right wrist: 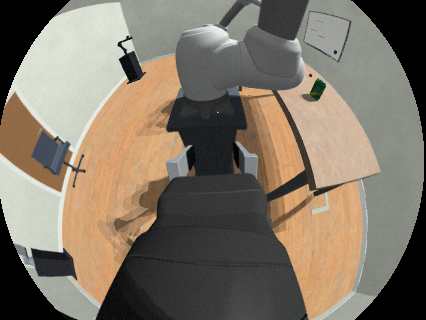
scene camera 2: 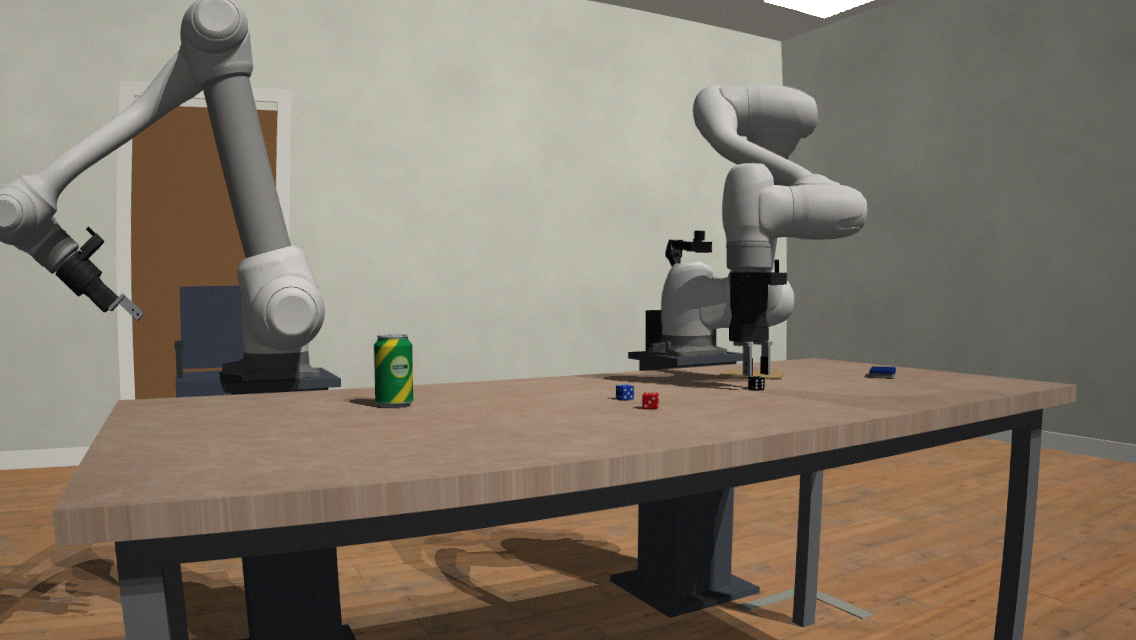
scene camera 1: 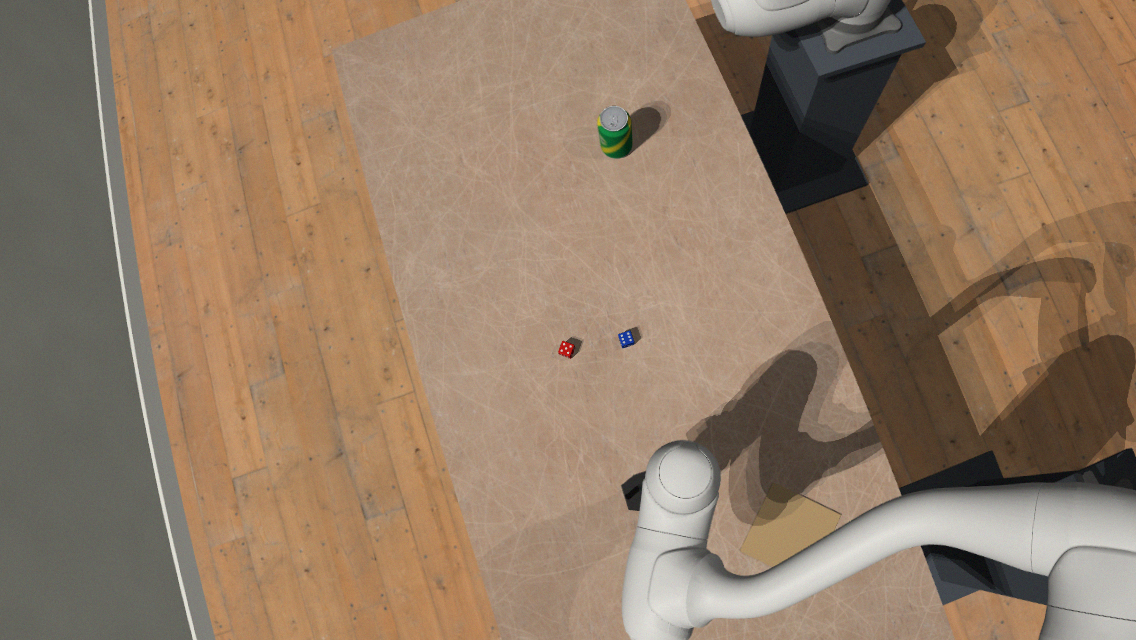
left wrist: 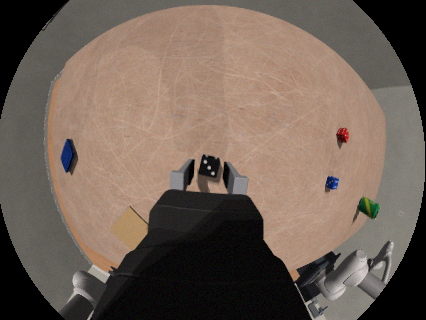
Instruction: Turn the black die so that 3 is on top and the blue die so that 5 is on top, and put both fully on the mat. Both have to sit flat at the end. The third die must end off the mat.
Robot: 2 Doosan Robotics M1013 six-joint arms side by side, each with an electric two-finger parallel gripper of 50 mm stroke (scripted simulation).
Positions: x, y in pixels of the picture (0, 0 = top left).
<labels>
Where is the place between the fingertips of the left gripper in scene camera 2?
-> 756, 374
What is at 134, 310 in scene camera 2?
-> The right gripper.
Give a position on a tan mat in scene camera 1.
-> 787, 522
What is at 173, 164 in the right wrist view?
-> The right gripper.
</labels>
